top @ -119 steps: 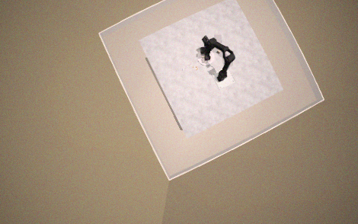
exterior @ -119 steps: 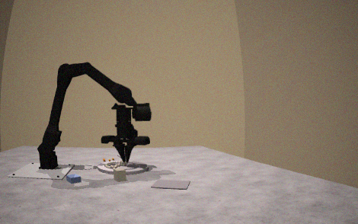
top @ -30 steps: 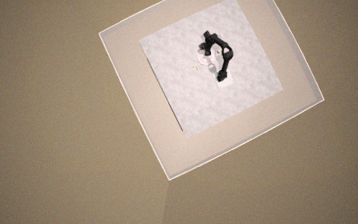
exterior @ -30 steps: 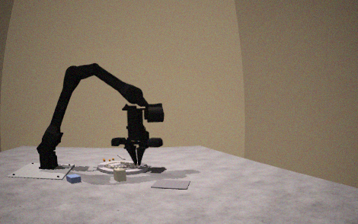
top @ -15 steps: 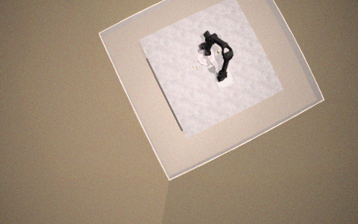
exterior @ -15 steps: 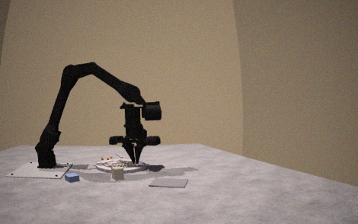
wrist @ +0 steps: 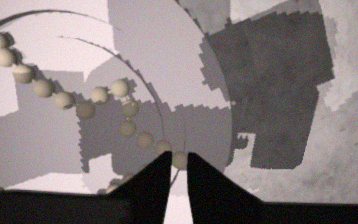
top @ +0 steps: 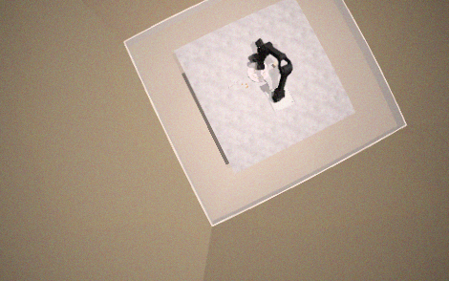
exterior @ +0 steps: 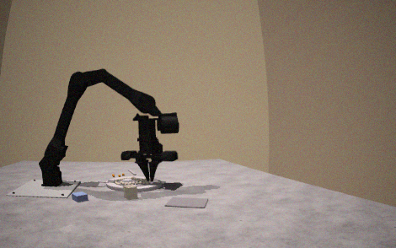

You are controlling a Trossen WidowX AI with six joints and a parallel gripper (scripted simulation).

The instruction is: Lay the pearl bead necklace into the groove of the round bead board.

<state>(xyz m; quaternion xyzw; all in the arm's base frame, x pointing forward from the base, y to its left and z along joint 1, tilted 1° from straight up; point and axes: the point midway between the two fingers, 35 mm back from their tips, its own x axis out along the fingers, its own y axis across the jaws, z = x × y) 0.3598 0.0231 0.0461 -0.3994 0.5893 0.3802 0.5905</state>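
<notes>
Right now my gripper tip is 6 cm past the round bead board, 3 cm to the right of it and 1 cm above it. Also, from my gripper tip: flat grey plate (9 cm ahead, 20 cm to the right, 2 cm below); cream cube (6 cm behind, 14 cm to the right); blue block (21 cm behind, 17 cm to the right, 1 cm below).
</notes>
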